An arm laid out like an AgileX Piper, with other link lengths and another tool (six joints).
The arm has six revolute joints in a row. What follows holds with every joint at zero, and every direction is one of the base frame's. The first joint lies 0.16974 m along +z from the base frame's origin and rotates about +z. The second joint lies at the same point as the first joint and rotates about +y. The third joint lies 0.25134 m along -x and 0.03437 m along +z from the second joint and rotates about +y. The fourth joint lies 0.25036 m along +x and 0.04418 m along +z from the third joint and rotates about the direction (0.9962, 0, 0.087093). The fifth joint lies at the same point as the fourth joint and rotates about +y. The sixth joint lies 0.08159 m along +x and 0.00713 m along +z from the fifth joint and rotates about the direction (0.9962, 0, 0.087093). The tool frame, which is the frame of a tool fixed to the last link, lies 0.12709 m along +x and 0.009 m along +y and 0.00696 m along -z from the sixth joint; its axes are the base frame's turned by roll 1.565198, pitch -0.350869 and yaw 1.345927 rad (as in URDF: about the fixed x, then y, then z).
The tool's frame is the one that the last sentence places.
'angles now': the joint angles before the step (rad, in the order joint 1, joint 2, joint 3, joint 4, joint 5, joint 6). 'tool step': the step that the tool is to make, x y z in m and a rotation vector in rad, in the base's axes. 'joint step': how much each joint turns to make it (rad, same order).
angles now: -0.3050 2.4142 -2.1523 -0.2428 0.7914 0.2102
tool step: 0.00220 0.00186 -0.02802 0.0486 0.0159 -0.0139
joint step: -0.0077 0.0623 -0.0203 0.0412 -0.0123 0.0010
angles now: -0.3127 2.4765 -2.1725 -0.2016 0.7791 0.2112
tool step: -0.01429 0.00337 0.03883 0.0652 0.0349 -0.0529
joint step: -0.0122 -0.0447 -0.0937 0.0572 0.1947 -0.0009
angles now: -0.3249 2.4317 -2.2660 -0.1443 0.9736 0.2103
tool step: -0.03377 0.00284 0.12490 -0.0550 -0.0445 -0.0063
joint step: -0.0011 -0.1905 -0.1331 -0.0190 0.2610 -0.0429
